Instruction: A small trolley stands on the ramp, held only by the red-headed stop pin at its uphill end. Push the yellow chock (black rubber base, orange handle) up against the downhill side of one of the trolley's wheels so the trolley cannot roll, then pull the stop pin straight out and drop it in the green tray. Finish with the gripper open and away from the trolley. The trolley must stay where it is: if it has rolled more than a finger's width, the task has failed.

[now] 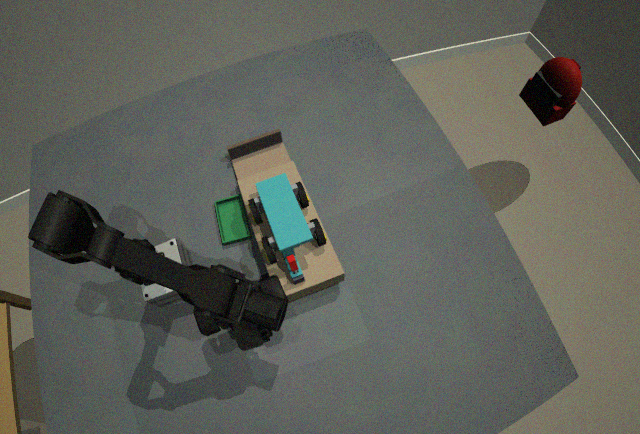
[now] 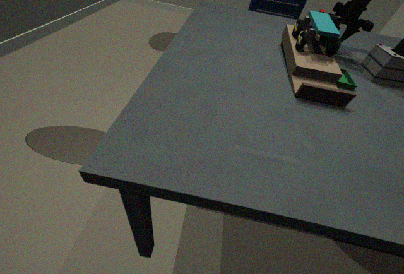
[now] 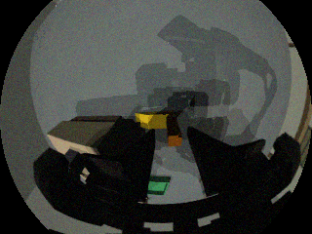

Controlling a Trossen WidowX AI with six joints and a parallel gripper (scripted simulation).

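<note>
Right now my gripper tip is 3 cm above the yellow chock and 2 cm short of it. Round my gripper tip: teal-topped trolley: 16 cm to the left, 14 cm ahead, 6 cm above; tan ramp: 16 cm to the left, 14 cm ahead; red-headed stop pin: 13 cm ahead, 8 cm above, 4 cm to the left.
</note>
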